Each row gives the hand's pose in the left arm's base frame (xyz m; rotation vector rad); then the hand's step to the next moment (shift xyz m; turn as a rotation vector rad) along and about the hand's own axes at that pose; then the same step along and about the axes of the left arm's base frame.
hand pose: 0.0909 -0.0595 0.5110 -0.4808 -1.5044 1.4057
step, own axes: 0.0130 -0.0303 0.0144 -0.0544 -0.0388 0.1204
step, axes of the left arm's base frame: -0.0080 -0.0045 0.0348 -0.0645 -0.1170 0.0332
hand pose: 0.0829 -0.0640 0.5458 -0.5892 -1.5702 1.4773
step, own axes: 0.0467 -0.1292 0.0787 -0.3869 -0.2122 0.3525
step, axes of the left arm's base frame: -0.0607 -0.0279 0.1436 -0.0524 -0.5471 0.1299
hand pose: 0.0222 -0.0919 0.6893 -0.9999 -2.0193 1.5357
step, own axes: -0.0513 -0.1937 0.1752 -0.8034 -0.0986 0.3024
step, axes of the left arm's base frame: -0.1446 -0.1785 0.1344 0.2897 -0.8103 0.0783
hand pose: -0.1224 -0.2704 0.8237 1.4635 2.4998 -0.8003
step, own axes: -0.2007 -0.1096 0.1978 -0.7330 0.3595 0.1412
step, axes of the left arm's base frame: -0.0170 -0.2973 -0.0525 0.6626 -0.4972 0.0174
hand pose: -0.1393 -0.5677 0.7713 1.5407 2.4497 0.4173
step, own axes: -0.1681 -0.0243 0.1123 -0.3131 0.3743 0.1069
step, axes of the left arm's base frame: 0.0884 -0.1481 -0.1082 0.4842 -0.1159 0.0411
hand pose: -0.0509 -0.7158 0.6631 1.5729 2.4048 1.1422
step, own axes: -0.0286 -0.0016 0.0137 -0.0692 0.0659 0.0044
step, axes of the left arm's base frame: 0.0182 -0.0159 -0.0205 0.0861 -0.0397 0.0130
